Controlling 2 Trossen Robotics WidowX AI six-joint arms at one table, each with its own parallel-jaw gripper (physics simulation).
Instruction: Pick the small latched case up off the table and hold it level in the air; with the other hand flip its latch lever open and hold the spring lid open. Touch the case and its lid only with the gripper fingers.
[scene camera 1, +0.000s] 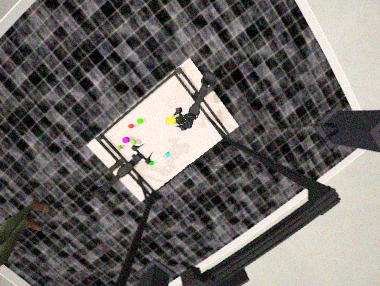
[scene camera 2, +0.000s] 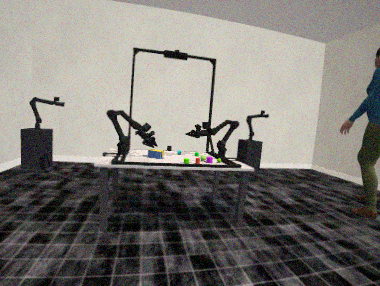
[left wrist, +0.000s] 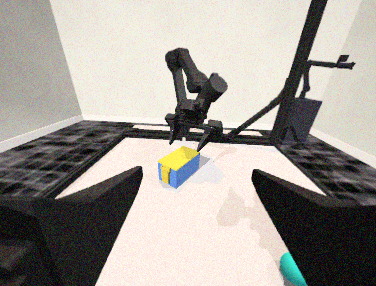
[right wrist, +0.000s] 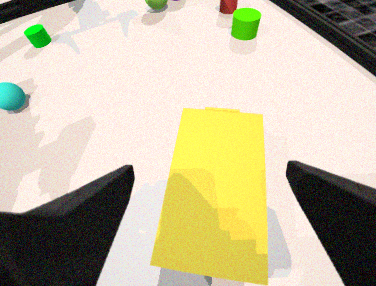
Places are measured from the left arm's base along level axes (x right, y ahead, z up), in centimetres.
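Where they show: left gripper, fingertip midpoint: (scene camera 1: 149, 147) (scene camera 2: 186, 134) (left wrist: 197, 172); right gripper, fingertip midpoint: (scene camera 1: 174, 121) (scene camera 2: 155, 146) (left wrist: 183, 147) (right wrist: 209, 169); left arm's base, link origin: (scene camera 2: 221, 156); right arm's base, link origin: (scene camera 2: 121, 154) (left wrist: 182, 134).
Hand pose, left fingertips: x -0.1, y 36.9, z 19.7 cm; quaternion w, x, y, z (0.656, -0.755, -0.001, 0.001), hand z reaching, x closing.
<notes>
Each offset is from my left fingertips to the top centre of the thing. "spot": to the spot under its first point.
The small case @[dx -2.9, dy +27.0, dz -15.1 cm] (scene camera 1: 171, 120) (scene camera 2: 155, 154) (left wrist: 179, 168) (right wrist: 215, 190), blue with a yellow lid, sits upright on the table with its lid down. Its yellow latch lever @[spot: dx -6.3, dy +21.4, dz -17.9 cm] (left wrist: 165, 175) (right wrist: 222, 109) lies against the end that faces the left wrist camera. My right gripper (scene camera 2: 154, 145) (left wrist: 183, 147) (right wrist: 209, 169) is open and empty above the case, tilted down, its fingers apart on either side of the case in the right wrist view. My left gripper (scene camera 1: 148, 152) (scene camera 2: 188, 134) (left wrist: 197, 172) is open and empty, above the table well away from the case.
A teal ball @[dx +16.9, dy +1.7, dz -17.5 cm] (scene camera 1: 168, 154) (left wrist: 292, 269) (right wrist: 10, 96), a green cylinder @[dx -22.4, dy +4.5, dz -18.3 cm] (scene camera 1: 140, 121) (right wrist: 245, 24), a red piece @[dx -24.7, dy -4.3, dz -17.2 cm] (scene camera 1: 131, 126), a purple piece @[dx -19.0, dy -16.8, dz -17.3 cm] (scene camera 1: 126, 140) and a smaller green cylinder @[dx +12.4, dy -15.4, dz -18.8 cm] (scene camera 1: 151, 163) (right wrist: 38, 36) lie on the table. A black overhead frame (scene camera 2: 132, 95) rises behind it.
</notes>
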